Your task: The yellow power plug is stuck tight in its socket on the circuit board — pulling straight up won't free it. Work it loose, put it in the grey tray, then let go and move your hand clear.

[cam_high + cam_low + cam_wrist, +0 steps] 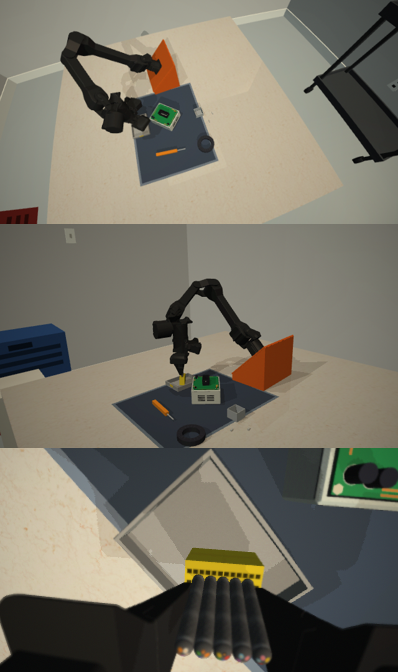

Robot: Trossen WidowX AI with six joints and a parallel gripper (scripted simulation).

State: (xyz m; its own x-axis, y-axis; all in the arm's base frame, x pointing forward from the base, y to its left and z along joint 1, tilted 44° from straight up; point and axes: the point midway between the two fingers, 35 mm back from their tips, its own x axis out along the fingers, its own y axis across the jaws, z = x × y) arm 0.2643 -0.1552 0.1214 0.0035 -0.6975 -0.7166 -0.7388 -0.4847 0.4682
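Now: the yellow power plug 10 mm below my gripper tip. Round my gripper tip: dark mat: 140 mm to the left, 60 mm ahead, 50 mm below.
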